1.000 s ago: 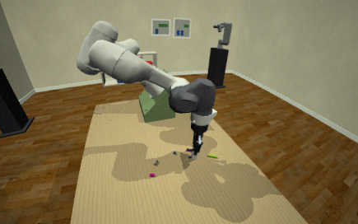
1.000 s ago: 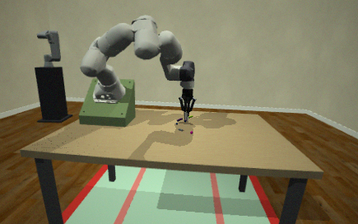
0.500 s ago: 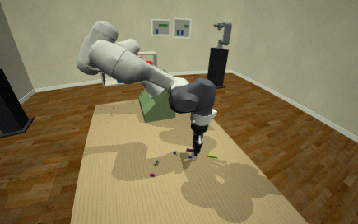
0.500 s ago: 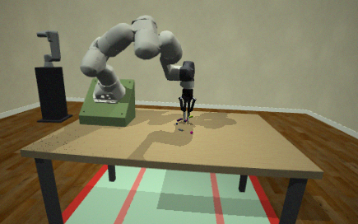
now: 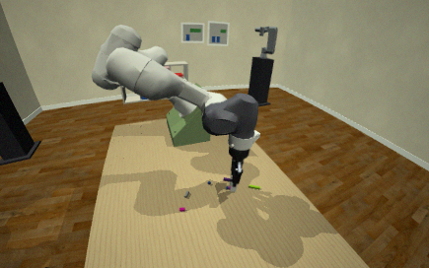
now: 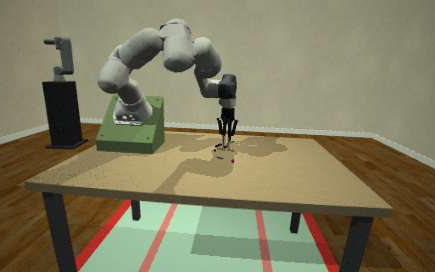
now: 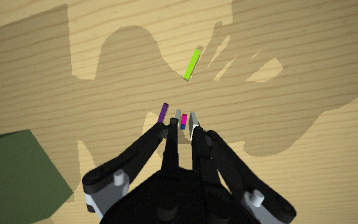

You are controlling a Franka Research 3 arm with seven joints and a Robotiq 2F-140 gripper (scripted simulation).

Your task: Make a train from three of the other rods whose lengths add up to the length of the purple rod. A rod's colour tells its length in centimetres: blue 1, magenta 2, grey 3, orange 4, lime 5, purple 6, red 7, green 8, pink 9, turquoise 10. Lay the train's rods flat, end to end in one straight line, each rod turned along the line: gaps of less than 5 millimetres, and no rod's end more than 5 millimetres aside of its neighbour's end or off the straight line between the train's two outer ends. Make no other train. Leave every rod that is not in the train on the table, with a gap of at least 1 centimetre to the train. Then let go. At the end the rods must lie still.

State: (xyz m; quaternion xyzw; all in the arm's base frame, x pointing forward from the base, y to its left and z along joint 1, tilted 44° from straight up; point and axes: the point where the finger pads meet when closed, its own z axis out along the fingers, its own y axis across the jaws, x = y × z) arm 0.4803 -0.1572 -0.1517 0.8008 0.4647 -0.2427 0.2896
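Right now the purple rod is 50 mm behind my hand, 10 mm to the left of it and 30 mm below it. Also, from my hand: dark blue piece: 70 mm behind, 80 mm to the right, 30 mm below; then grey rod: 50 mm behind, 190 mm to the right, 30 mm below; then lime rod: 40 mm ahead, 90 mm to the left, 30 mm below.
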